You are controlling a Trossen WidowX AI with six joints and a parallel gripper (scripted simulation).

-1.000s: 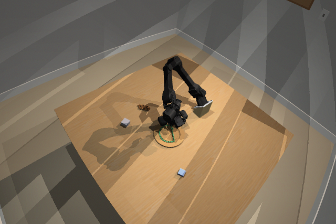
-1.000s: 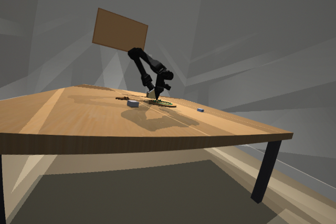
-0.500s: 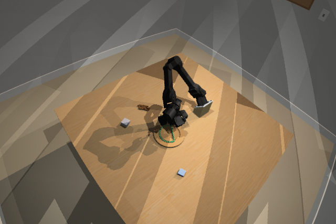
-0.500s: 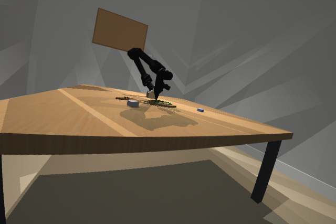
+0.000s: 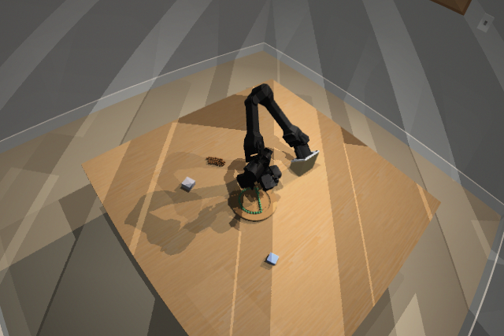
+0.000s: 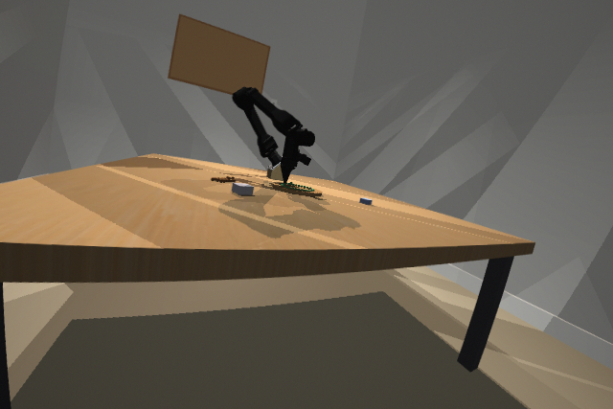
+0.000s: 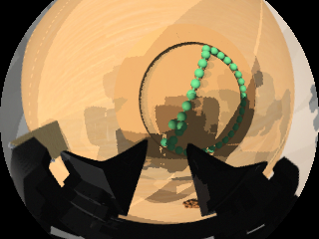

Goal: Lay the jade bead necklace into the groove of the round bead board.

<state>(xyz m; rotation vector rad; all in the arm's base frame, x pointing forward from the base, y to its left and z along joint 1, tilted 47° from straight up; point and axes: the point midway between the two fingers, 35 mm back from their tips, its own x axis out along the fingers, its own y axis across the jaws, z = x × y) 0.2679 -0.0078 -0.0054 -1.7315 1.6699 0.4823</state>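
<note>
My gripper tip is now 4 cm to the right of the round wooden bead board, 4 cm short of it and 1 cm above it. From my gripper tip the other things lie so: blue block 30 cm to the left, 14 cm ahead, 1 cm below; pale grey block 25 cm ahead, 17 cm to the right, 1 cm below.
</note>
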